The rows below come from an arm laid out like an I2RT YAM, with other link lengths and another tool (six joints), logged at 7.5 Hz.
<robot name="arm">
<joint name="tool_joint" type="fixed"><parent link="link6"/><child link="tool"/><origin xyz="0.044 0.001 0.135" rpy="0 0.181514 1.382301"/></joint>
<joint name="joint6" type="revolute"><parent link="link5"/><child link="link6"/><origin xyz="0.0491 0 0.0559" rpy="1.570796 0 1.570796"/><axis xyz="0 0 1"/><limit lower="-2.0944" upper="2.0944"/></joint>
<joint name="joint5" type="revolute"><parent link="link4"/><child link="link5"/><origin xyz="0.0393 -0.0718 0.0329" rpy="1.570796 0 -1.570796"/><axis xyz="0 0 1"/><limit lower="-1.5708" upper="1.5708"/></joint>
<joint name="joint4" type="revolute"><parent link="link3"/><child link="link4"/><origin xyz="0.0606 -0.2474 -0.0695"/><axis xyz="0 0 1"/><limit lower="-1.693" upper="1.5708"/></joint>
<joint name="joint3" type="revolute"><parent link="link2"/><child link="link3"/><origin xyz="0 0.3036 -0.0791" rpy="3.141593 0 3.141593"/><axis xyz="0 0 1"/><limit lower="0" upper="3.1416"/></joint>
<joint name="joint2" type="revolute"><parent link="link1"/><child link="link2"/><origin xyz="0.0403 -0.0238 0.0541" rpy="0 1.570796 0"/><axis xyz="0 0 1"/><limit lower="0" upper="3.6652"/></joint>
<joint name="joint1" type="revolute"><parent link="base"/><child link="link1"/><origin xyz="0 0 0.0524" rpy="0 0 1.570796"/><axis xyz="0 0 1"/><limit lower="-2.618" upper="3.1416"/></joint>
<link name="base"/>
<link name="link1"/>
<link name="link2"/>
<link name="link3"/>
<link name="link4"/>
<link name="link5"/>
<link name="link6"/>
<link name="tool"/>
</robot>
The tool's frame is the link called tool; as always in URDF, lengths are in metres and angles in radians.
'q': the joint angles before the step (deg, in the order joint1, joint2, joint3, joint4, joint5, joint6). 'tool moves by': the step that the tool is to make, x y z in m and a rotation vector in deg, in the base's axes. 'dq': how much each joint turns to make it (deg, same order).
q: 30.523, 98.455, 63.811, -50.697, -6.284, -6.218
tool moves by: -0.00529, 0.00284, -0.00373, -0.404, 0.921, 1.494
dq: 0.831, 0.415, -0.371, -0.285, -0.174, -0.656
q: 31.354, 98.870, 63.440, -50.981, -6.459, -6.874
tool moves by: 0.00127, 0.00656, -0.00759, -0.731, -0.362, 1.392
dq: 1.378, 1.355, -0.285, 1.552, 0.809, -0.065
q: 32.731, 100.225, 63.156, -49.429, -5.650, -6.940
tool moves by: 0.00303, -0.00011, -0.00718, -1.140, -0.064, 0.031
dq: 0.283, 1.486, -0.023, 0.962, 1.005, 0.196
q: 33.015, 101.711, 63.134, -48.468, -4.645, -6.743
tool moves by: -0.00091, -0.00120, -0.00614, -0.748, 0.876, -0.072
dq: -0.001, 1.181, -0.043, 0.087, 0.153, 0.065
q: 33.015, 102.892, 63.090, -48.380, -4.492, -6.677
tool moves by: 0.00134, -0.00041, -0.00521, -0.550, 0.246, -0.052
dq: 0.000, 1.027, -0.021, 0.545, 0.328, 0.043
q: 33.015, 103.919, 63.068, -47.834, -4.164, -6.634
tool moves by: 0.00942, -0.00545, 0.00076, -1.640, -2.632, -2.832
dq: -0.022, 0.175, 0.021, 1.596, 2.908, 2.711
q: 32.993, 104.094, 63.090, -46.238, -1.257, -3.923
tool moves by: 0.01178, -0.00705, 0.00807, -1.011, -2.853, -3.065
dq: -0.722, -0.503, 0.896, 0.459, 2.536, 2.185
